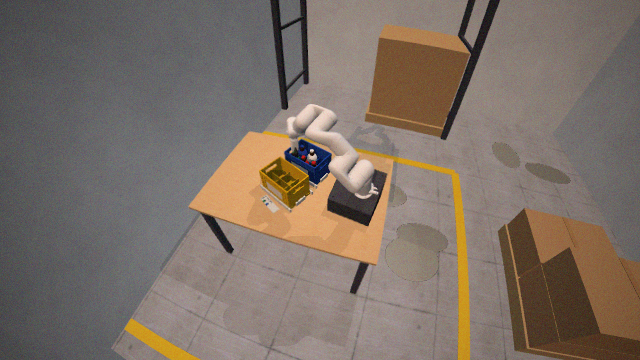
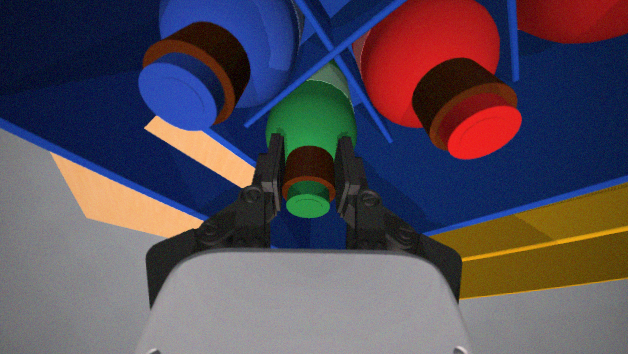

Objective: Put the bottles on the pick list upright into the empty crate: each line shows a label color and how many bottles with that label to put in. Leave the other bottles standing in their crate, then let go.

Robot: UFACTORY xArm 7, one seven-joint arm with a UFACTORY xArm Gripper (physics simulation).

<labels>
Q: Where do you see a green bottle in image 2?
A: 312,118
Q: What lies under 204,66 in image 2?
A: A blue bottle.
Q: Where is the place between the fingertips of my gripper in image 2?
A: At 310,151
</labels>
